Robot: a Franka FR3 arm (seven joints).
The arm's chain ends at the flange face. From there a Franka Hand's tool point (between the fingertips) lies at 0.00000 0.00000 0.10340 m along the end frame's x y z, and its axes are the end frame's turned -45 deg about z.
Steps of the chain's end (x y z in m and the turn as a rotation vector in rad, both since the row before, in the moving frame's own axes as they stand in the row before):
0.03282, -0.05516, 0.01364, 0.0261, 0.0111, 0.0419
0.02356, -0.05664, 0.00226, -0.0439, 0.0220, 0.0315
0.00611, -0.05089, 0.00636, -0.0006, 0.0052, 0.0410
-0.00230, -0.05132, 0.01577, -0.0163, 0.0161, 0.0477
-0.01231, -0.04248, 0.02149, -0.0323, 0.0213, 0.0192
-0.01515, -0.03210, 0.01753, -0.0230, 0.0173, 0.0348
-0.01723, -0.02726, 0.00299, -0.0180, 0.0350, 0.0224
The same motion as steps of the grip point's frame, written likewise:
0.06495, -0.01684, 0.01360, 0.0106, 0.0263, 0.0419
0.05503, -0.01860, 0.00214, -0.0466, -0.0155, 0.0315
0.04063, -0.03123, 0.00636, -0.0041, 0.0033, 0.0410
0.03459, -0.03555, 0.01574, -0.0229, -0.0001, 0.0477
0.02049, -0.03483, 0.02141, -0.0379, -0.0078, 0.0192
0.01152, -0.03047, 0.01749, -0.0285, -0.0040, 0.0348
0.00829, -0.02757, 0.00291, -0.0375, 0.0120, 0.0224

